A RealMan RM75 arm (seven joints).
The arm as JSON. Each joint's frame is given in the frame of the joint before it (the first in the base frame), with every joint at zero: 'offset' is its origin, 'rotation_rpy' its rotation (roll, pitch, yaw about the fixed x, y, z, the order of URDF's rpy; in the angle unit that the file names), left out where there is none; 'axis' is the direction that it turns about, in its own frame. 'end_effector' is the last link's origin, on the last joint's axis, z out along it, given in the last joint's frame.
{
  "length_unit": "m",
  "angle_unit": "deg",
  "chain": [
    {
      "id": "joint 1",
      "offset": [
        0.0,
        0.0,
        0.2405
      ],
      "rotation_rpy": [
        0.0,
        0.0,
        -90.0
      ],
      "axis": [
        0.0,
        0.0,
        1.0
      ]
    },
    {
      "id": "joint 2",
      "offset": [
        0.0,
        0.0,
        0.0
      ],
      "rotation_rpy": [
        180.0,
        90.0,
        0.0
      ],
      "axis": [
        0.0,
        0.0,
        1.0
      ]
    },
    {
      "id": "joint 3",
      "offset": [
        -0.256,
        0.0,
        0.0
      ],
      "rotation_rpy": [
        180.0,
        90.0,
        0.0
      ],
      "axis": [
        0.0,
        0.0,
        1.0
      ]
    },
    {
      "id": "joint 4",
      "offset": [
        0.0,
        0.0,
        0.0
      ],
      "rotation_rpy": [
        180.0,
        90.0,
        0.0
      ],
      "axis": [
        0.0,
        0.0,
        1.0
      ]
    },
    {
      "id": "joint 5",
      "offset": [
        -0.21,
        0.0,
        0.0
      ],
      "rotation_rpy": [
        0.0,
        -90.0,
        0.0
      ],
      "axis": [
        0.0,
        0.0,
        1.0
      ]
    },
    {
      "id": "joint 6",
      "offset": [
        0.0,
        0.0,
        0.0
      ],
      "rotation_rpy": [
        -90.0,
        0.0,
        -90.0
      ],
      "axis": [
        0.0,
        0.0,
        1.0
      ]
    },
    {
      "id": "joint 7",
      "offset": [
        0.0,
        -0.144,
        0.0
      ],
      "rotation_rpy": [
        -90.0,
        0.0,
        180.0
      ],
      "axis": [
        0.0,
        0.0,
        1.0
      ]
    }
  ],
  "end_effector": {
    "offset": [
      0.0,
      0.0,
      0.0
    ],
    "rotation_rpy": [
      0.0,
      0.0,
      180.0
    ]
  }
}
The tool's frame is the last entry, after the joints.
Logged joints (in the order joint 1, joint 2, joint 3, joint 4, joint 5, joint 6, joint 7), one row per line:
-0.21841, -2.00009, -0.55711, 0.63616, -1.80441, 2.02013, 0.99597
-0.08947, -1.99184, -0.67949, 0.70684, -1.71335, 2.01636, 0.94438
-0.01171, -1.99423, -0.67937, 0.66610, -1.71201, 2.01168, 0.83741
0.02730, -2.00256, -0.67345, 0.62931, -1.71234, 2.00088, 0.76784
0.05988, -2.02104, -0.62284, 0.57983, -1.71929, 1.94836, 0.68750
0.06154, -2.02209, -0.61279, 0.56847, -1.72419, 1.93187, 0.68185
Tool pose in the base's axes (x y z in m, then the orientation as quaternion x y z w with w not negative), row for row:
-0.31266, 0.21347, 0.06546, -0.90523, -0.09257, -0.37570, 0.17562
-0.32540, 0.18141, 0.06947, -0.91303, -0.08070, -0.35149, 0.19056
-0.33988, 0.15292, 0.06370, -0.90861, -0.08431, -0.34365, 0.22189
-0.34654, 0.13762, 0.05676, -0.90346, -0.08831, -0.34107, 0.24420
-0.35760, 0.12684, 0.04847, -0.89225, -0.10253, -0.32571, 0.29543
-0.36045, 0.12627, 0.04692, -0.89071, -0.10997, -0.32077, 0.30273
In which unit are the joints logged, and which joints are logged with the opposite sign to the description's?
The joints are logged in radians. Opposite sign: joint 3, joint 5, joint 7.
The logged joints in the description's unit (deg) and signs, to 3 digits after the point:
-12.514, -114.597, 31.920, 36.449, 103.385, 115.745, -57.065
-5.126, -114.124, 38.932, 40.499, 98.168, 115.529, -54.109
-0.671, -114.261, 38.925, 38.165, 98.091, 115.261, -47.980
1.564, -114.738, 38.586, 36.057, 98.110, 114.642, -43.994
3.431, -115.797, 35.686, 33.222, 98.508, 111.633, -39.391
3.526, -115.857, 35.110, 32.571, 98.789, 110.688, -39.067

